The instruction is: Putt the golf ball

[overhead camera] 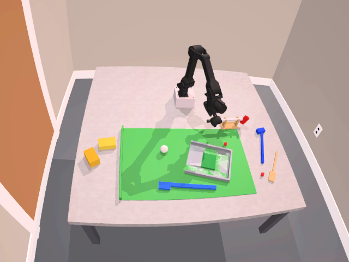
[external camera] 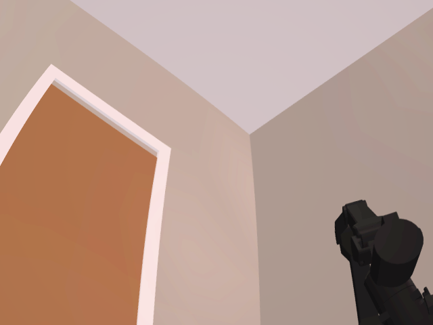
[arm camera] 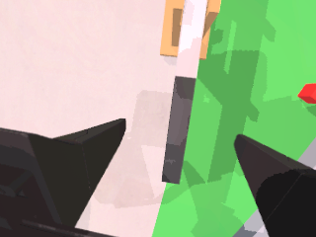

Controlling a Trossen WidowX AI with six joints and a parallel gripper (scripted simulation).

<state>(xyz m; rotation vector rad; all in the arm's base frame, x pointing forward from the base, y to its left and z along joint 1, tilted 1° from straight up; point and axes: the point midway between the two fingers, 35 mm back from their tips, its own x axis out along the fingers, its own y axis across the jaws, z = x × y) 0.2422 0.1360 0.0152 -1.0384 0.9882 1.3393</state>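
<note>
Now: the red putter 110 mm to the left of my gripper tip and 10 mm behind it. Also, from my gripper tip: blue hammer 310 mm to the left, 160 mm ahead, 40 mm below; green mat 230 mm ahead, 210 mm to the right, 60 mm below; wooden stand 130 mm to the left, 20 mm below, 10 mm behind.
</note>
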